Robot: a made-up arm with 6 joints.
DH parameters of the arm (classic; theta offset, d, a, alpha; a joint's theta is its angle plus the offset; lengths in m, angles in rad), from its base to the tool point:
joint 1: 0 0.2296 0 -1.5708
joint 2: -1.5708 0 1.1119 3.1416
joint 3: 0 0 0 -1.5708
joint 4: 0 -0.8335 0 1.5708
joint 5: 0 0.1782 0 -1.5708
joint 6: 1.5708 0 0 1.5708
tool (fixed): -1.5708 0 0 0
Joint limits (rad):
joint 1: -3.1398..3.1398
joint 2: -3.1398..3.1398
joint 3: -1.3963..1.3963
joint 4: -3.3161..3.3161
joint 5: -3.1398..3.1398
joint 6: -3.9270..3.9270
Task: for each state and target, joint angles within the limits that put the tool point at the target. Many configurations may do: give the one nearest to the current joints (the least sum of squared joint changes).
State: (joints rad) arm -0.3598 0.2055 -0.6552 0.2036 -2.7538 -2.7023
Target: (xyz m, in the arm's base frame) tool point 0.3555 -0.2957 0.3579
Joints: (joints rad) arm -0.3001 0.5508 -1.2272 0.0950 -2.7538 -2.7023
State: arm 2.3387 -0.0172 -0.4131 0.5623 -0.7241 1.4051
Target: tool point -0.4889 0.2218 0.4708
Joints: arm 2.9950 0.3050 -1.1655 0.5904 -0.7241 1.4051
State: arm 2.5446 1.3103 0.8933 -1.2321 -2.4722 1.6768
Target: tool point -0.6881 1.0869 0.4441
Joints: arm 2.1804 0.7026 0.0604 -1.2382 -2.4722 1.6768
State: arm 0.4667 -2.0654 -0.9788 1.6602 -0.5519 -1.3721
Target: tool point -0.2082 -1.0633 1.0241
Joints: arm 1.3691 -1.6224 -0.2936 1.5198 -0.5519 -1.3721
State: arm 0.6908 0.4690 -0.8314 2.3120 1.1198 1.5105
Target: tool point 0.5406 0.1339 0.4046
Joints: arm 0.0597 0.4187 -1.2130 2.1760 1.1198 1.5105
